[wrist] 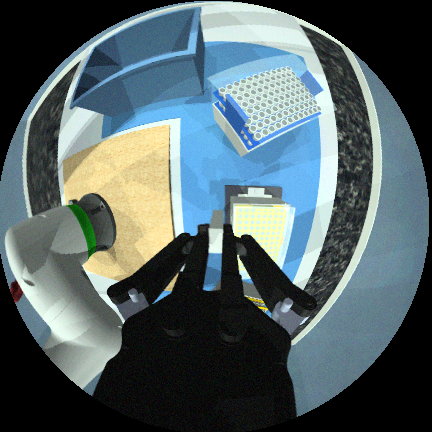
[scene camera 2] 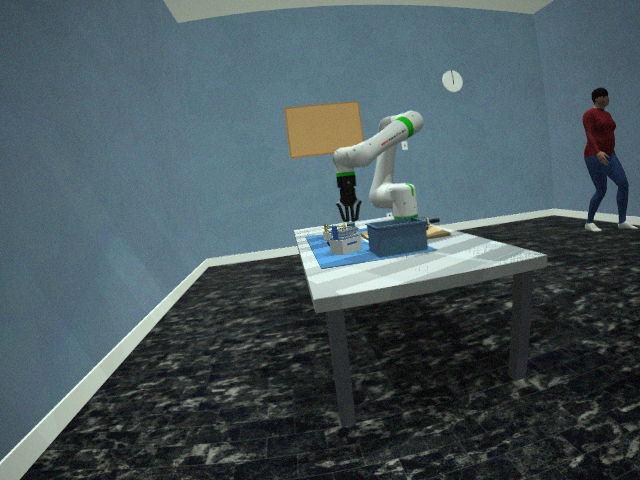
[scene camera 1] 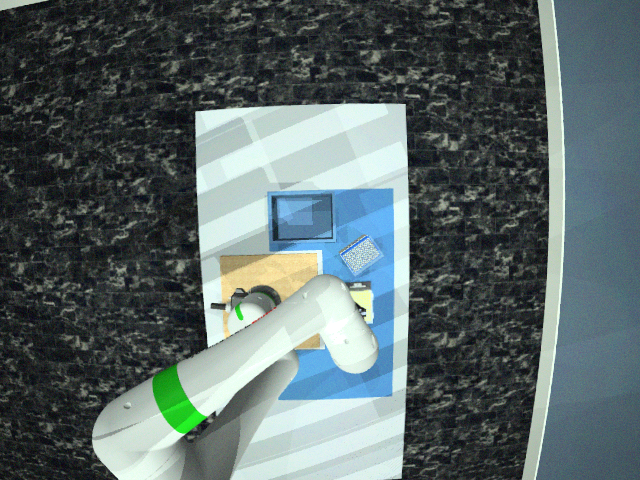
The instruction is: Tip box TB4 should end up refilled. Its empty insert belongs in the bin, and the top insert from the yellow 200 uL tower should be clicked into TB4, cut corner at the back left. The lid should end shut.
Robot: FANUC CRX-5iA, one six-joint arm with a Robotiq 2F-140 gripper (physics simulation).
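Tip box TB4 [scene camera 1: 364,302] [wrist: 260,230] sits in a dark holder [wrist: 231,190], with a yellow gridded insert showing on top. Clear lid walls [wrist: 289,235] show around its right side; the lid looks down over the box, but its closure is hard to tell. Part of the yellow 200 uL tower [wrist: 257,302] shows behind the right finger linkage; the rest is hidden. My gripper [scene camera 2: 351,219] [wrist: 217,218] is shut, pointing down above the work area, just left of TB4 in the wrist view. A pale strip shows between its fingertips. The bin [scene camera 1: 302,217] [scene camera 2: 397,238] [wrist: 192,75] is blue and open-topped.
A white rack [scene camera 1: 360,254] [scene camera 2: 345,244] [wrist: 230,131] with a blue insert and grey tips stands turned between the bin and TB4. A blue mat [scene camera 1: 379,361] lies beneath. A wooden board [scene camera 1: 289,266] [wrist: 145,175] carries the arm's base. A person [scene camera 2: 599,134] stands far right.
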